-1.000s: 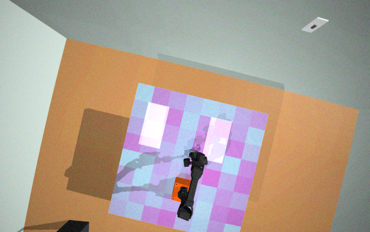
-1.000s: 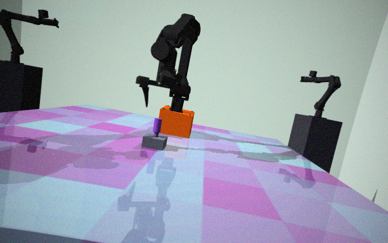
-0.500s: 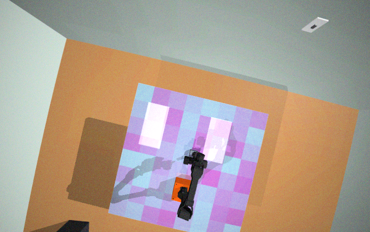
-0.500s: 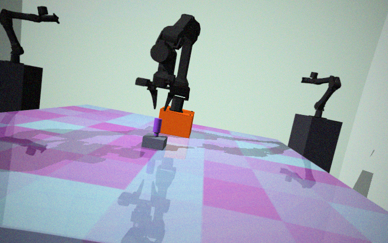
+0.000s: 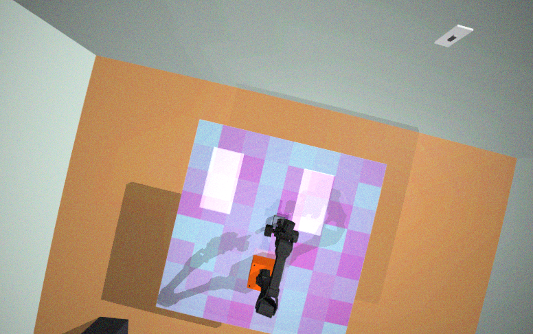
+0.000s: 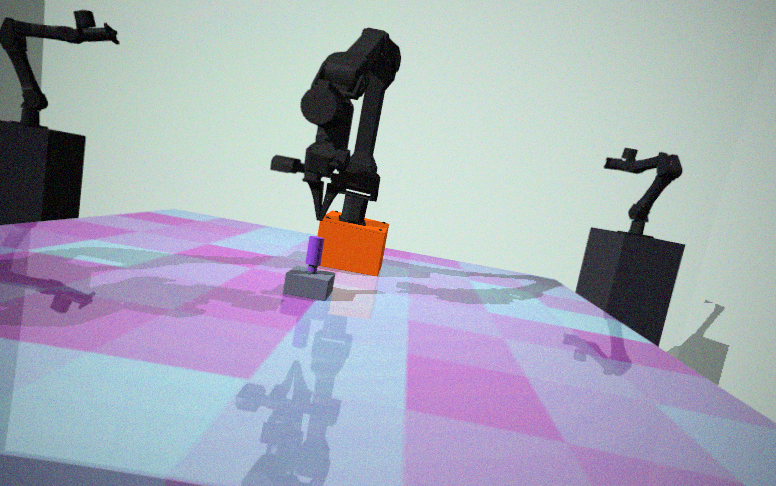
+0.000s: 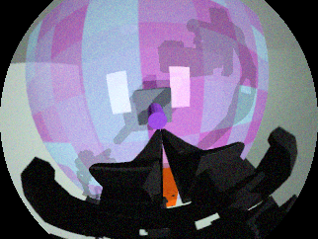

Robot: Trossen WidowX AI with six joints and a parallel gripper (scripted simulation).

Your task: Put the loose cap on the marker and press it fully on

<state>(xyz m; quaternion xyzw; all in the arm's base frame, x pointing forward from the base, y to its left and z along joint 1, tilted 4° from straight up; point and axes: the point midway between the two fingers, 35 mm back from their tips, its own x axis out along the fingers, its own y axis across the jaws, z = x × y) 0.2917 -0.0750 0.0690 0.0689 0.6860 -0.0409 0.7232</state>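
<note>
My gripper tip is now 50 mm above the purple cap. From my gripper tip the other things lie so: grey holder block (110 mm below).
</note>
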